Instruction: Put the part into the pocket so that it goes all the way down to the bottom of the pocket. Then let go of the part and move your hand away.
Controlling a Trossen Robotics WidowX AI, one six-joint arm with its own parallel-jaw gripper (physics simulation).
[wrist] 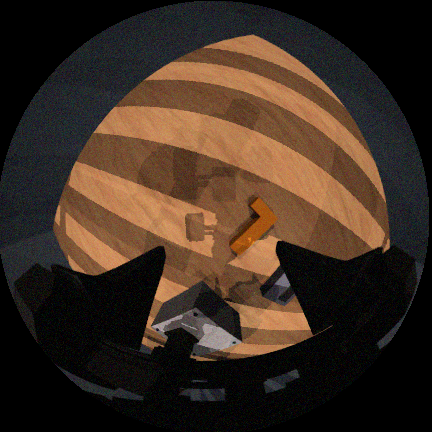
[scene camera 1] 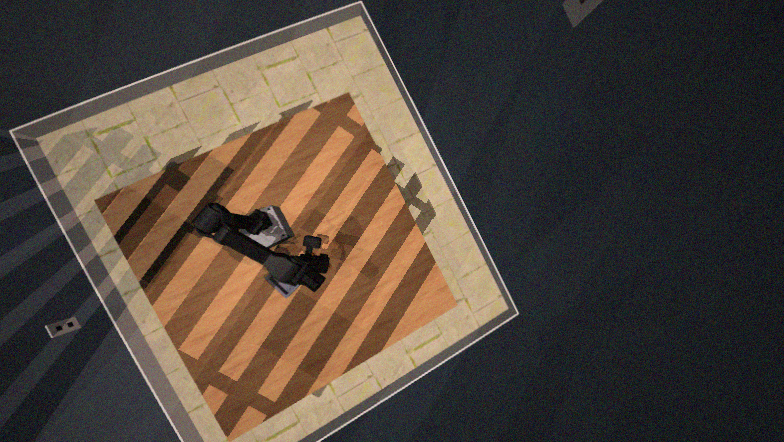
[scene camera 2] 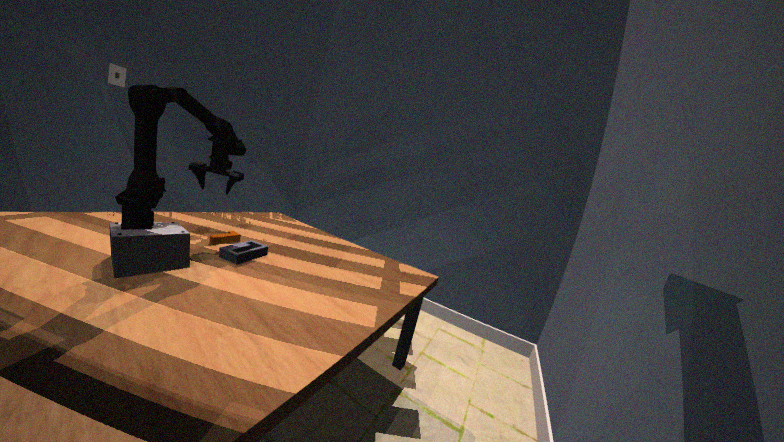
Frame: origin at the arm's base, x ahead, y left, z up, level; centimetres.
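Where they show: gripper, between the fingertips: [wrist: 221,249] [scene camera 2: 214,191]; arm's base, origin of its link: [wrist: 180,336] [scene camera 1: 262,221] [scene camera 2: 136,226].
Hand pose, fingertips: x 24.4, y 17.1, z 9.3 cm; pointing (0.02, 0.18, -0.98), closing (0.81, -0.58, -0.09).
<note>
Each offset is from my fingertips to the top centre of the thing. Level surfaces: height alone.
The part is an orange L-shaped block {dz -16.7, dx +3.0, dy -5.0 cm} [scene camera 2: 225,237] [wrist: 257,230] lying flat on the table beside the pocket block. In scene camera 1 the arm hides it. The pocket is in a dark grey-blue rectangular block {dz -16.1, dx +4.5, dy -23.6 cm} [scene camera 2: 243,253] [wrist: 281,288] [scene camera 1: 285,287]; the arm partly covers it in scene camera 1, and the right finger partly covers it in the wrist view. My gripper [scene camera 2: 215,191] [wrist: 221,249] is open and empty. It points down and hangs high above the table, with the part between and beyond the fingertips in the wrist view.
The arm's grey base box [scene camera 1: 277,224] [scene camera 2: 150,253] [wrist: 200,320] stands on the striped-lit wooden table {dz -19.7 cm} [scene camera 1: 340,329] [scene camera 2: 307,351], close to the part and the pocket block. The table's edge and a dark leg [scene camera 2: 407,334] show in scene camera 2.
</note>
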